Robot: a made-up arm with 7 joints.
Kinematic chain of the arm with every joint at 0, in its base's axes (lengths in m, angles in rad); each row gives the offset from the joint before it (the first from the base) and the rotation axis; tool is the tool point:
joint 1: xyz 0 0 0.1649 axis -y
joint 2: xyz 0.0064 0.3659 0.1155 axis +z
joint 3: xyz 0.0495 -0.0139 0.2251 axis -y
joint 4: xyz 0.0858 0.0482 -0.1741 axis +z
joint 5: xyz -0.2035 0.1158 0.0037 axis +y
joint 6: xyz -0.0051 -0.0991 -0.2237 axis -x
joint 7: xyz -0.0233 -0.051 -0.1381 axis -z
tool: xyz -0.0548 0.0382 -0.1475
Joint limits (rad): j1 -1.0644..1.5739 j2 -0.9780..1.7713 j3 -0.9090..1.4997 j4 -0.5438..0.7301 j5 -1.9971..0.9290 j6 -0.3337..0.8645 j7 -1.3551..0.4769
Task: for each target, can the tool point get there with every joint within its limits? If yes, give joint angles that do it. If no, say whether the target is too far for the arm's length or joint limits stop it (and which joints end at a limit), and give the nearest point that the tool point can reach.
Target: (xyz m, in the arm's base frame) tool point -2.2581 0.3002 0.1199
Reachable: no: too far | nearest point -0.8404 0.3413 0.1482 | short by 1.419 m
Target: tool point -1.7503 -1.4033 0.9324
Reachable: no: too far | nearest point -0.5631 -0.2116 0.4118 | short by 1.761 m
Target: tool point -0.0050 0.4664 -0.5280
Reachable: no: joint limits stop it (at a limit: joint 1, joint 4, joint 6, joint 7) | nearest point -0.0283 0.4588 -0.4755 | short by 0.058 m
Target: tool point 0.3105 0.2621 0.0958
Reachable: yes | joints 1.1486 -0.2979 -0.0456 0.4296 -0.4699 0.2471 -0.5330
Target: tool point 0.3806 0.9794 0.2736
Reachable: yes | joints -0.6987 1.3458 1.2847 0.0030 -0.7704 0.3882 -0.0777
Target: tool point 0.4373 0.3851 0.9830
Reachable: no: joint limits stop it (at a limit: joint 3, joint 4, joint 7) | nearest point 0.3939 0.3832 0.9017 | short by 0.092 m
